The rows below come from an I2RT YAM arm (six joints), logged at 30 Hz.
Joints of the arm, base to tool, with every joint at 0 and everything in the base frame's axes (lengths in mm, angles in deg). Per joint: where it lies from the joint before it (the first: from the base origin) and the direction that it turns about. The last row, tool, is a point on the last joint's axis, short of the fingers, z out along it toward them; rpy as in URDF.
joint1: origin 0 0 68 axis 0 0 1
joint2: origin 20 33.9 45.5 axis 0 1 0
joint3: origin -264 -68.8 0 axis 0 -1 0
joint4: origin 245 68.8 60 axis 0 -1 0
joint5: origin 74 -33.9 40.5 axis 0 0 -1
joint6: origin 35.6 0 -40.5 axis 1 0 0
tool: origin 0 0 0 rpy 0 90 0
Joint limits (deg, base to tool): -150..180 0..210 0..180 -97..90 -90..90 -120..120
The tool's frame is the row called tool.
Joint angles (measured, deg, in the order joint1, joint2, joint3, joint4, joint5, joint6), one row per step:
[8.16 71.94 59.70 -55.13 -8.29 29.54]
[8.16 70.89 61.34 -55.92 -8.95 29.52]
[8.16 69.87 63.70 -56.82 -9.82 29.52]
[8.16 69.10 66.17 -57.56 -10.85 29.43]
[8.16 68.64 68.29 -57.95 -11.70 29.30]
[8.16 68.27 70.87 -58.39 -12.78 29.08]
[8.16 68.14 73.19 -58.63 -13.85 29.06]
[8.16 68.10 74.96 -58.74 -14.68 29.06]
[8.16 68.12 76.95 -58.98 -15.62 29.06]
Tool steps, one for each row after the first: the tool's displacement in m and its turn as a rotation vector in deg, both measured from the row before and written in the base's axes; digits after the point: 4 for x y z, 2 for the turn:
[-0.0019 0.0001 0.0118 0.86 -1.80 0.28]
[-0.0018 0.0003 0.0154 1.13 -2.34 0.38]
[-0.0015 0.0004 0.0152 1.21 -2.37 0.57]
[-0.0009 0.0004 0.0125 0.97 -2.10 0.54]
[-0.0011 0.0005 0.0146 1.14 -2.42 0.77]
[-0.0006 0.0006 0.0126 1.17 -2.07 0.63]
[-0.0004 0.0004 0.0095 0.90 -1.59 0.50]
[-0.0007 0.0005 0.0103 0.97 -1.61 0.59]

